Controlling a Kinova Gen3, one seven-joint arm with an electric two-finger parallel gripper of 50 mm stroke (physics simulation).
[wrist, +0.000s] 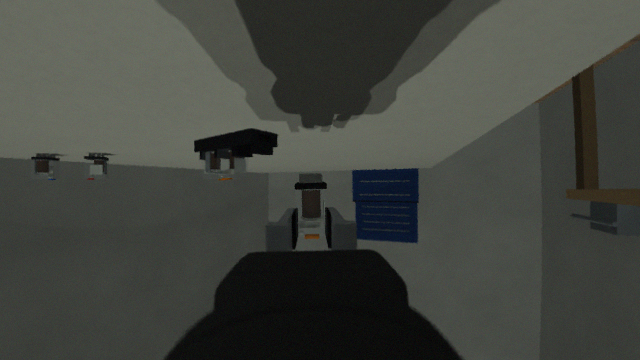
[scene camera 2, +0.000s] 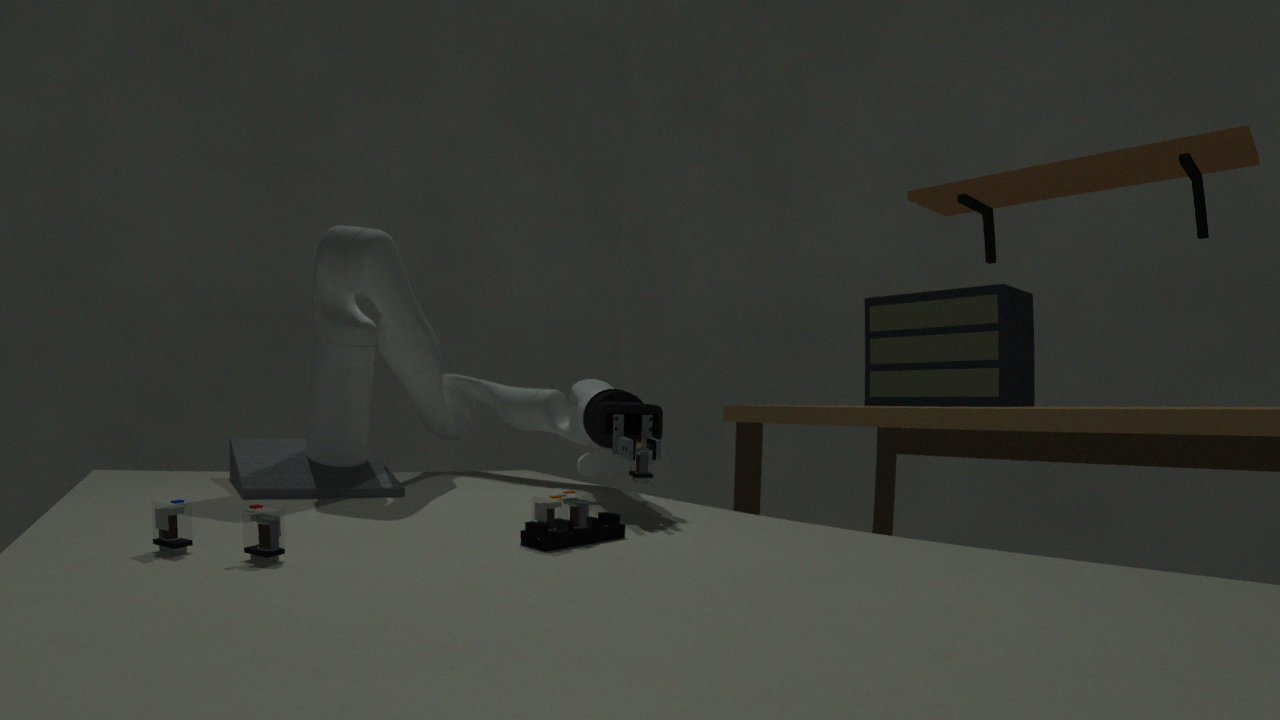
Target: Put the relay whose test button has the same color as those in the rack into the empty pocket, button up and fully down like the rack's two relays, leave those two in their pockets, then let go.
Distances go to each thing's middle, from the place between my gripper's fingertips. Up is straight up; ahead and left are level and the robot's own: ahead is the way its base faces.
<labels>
The black rack (scene camera 2: 614,530) is 6 cm ahead of my hand, 11 cm to the right of it and 7 cm below it.
</labels>
